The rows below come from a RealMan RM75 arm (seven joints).
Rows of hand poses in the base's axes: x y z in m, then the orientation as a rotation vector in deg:
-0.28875 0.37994 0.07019 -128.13 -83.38 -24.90
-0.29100 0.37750 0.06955 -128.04 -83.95 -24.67
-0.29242 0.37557 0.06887 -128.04 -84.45 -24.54
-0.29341 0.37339 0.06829 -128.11 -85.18 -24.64
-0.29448 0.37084 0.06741 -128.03 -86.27 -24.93
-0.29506 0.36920 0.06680 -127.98 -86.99 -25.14
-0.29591 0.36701 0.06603 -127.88 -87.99 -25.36
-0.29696 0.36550 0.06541 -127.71 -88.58 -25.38
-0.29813 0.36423 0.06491 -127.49 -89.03 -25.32
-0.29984 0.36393 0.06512 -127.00 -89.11 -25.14
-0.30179 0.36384 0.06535 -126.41 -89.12 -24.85
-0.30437 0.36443 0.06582 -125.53 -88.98 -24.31
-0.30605 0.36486 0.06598 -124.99 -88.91 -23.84
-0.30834 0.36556 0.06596 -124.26 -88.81 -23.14
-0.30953 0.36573 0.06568 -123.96 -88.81 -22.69
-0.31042 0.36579 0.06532 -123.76 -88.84 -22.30
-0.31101 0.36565 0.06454 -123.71 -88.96 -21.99
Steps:
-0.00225 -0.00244 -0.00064 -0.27 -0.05 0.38
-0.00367 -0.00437 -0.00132 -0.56 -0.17 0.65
-0.00466 -0.00655 -0.00190 -0.94 -0.55 0.97
-0.00573 -0.00910 -0.00278 -1.34 -1.16 1.50
-0.00631 -0.01074 -0.00339 -1.61 -1.58 1.85
-0.00716 -0.01293 -0.00416 -1.98 -2.10 2.36
-0.00821 -0.01444 -0.00478 -2.15 -2.31 2.73
-0.00938 -0.01571 -0.00528 -2.24 -2.40 3.07
-0.01109 -0.01601 -0.00507 -1.97 -2.19 3.38
-0.01304 -0.01610 -0.00484 -1.63 -1.86 3.74
-0.01562 -0.01551 -0.00437 -1.07 -1.23 4.21
-0.01730 -0.01508 -0.00421 -0.77 -0.76 4.53
-0.01959 -0.01438 -0.00423 -0.39 -0.08 4.98
-0.02078 -0.01421 -0.00451 -0.30 0.29 5.21
-0.02167 -0.01415 -0.00487 -0.28 0.58 5.40
-0.02226 -0.01429 -0.00565 -0.40 0.74 5.54

